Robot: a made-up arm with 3 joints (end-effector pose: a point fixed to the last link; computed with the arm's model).
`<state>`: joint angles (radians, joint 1 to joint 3).
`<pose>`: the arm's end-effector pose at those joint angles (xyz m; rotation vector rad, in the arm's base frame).
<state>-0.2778 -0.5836 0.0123</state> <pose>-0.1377 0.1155 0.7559 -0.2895 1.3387 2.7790</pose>
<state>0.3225 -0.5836 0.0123</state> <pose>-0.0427 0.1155 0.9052 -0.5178 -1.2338 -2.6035</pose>
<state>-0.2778 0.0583 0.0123</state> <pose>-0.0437 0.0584 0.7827 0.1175 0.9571 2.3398</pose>
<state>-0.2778 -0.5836 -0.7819</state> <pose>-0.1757 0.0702 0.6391 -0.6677 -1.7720 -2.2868</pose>
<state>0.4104 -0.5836 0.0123</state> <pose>-0.0219 0.1155 0.9213 -0.6251 -1.2060 -2.5512</pose>
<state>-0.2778 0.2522 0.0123</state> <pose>-0.0242 0.0302 0.7882 0.2186 0.8463 2.1938</pose>
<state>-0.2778 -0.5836 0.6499</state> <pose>-0.1700 0.1133 0.8569 -1.0016 0.7396 2.6500</pose>
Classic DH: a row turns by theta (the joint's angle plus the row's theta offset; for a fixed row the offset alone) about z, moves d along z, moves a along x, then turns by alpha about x. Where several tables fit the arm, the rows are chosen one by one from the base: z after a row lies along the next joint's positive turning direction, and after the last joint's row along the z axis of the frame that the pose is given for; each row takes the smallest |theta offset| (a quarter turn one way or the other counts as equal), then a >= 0, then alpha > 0; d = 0 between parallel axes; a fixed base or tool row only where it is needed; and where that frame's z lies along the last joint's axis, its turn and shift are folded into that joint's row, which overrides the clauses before.
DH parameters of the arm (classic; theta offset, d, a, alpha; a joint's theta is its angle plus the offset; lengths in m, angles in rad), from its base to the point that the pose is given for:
base (fixed): 0 0.677 0.151 -1.5708
joint 1: 0 -0.06 -0.293 -1.5708
joint 2: 0 -0.202 -0.035 -1.5708
joint 3: -0.6341 -0.0794 0.1595 -2.261
tool (fixed): 2.413 0.0733 0 0

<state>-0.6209 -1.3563 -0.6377</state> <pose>-0.2146 0.0313 0.4969 0.4342 -1.9965 -1.7771</pose>
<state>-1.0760 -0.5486 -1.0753</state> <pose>-0.0517 0.0470 0.3777 0.1412 1.7887 2.2342</pose>
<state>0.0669 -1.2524 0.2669</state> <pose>-0.2057 0.1069 0.8988 0.4081 -0.8343 -2.3333</pose>
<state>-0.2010 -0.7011 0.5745</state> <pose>-0.1700 0.1186 0.8656 -0.9057 0.8387 2.8229</pose>
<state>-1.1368 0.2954 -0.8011</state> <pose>0.0135 0.0482 0.5031 0.1874 0.6243 2.3707</pose>
